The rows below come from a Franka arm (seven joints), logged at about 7 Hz.
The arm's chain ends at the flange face. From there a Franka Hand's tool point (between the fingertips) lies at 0.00 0.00 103.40 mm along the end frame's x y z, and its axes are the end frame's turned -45 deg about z.
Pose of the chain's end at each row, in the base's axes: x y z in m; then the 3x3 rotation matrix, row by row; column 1 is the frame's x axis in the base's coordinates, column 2 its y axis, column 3 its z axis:
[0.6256 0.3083 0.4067], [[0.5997 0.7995 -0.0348], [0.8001 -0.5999 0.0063], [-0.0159 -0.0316 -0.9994]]
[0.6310 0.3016 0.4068], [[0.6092 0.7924 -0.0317], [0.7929 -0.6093 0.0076], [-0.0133 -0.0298 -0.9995]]
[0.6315 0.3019 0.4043], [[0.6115 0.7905 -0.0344], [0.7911 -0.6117 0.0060], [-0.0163 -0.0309 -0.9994]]
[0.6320 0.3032 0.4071], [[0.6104 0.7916 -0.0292], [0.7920 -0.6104 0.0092], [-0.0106 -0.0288 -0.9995]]
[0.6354 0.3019 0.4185], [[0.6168 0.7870 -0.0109], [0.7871 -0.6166 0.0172], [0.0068 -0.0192 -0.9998]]
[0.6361 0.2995 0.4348], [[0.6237 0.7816 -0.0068], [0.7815 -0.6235 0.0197], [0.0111 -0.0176 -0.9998]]
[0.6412 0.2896 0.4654], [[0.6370 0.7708 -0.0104], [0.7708 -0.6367 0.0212], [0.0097 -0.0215 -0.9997]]
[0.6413 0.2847 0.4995], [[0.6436 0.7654 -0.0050], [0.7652 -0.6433 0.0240], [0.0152 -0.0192 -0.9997]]
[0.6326 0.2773 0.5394], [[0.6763 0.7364 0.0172], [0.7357 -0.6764 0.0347], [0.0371 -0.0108 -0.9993]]
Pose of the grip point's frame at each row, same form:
[0.6220 0.3090 0.3034], [[-0.1413 0.9894 -0.0348], [0.9899 0.1416 0.0063], [0.0111 -0.0336 -0.9994]]
[0.6277 0.3024 0.3035], [[-0.1295 0.9911 -0.0317], [0.9915 0.1298 0.0076], [0.0117 -0.0305 -0.9995]]
[0.6279 0.3025 0.3010], [[-0.1266 0.9914 -0.0344], [0.9919 0.1269 0.0060], [0.0103 -0.0334 -0.9994]]
[0.6290 0.3042 0.3038], [[-0.1281 0.9914 -0.0292], [0.9916 0.1284 0.0092], [0.0129 -0.0279 -0.9995]]
[0.6343 0.3037 0.3151], [[-0.1203 0.9926 -0.0109], [0.9926 0.1206 0.0172], [0.0184 -0.0088 -0.9998]]
[0.6354 0.3015 0.3314], [[-0.1117 0.9937 -0.0068], [0.9935 0.1117 0.0197], [0.0203 -0.0046 -0.9998]]
[0.6401 0.2918 0.3620], [[-0.0946 0.9955 -0.0104], [0.9953 0.0948 0.0212], [0.0221 -0.0083 -0.9997]]
[0.6408 0.2872 0.3961], [[-0.0861 0.9963 -0.0050], [0.9960 0.0862 0.0240], [0.0243 -0.0028 -0.9997]]
[0.6344 0.2809 0.4361], [[-0.0425 0.9989 0.0172], [0.9985 0.0419 0.0347], [0.0339 0.0186 -0.9993]]

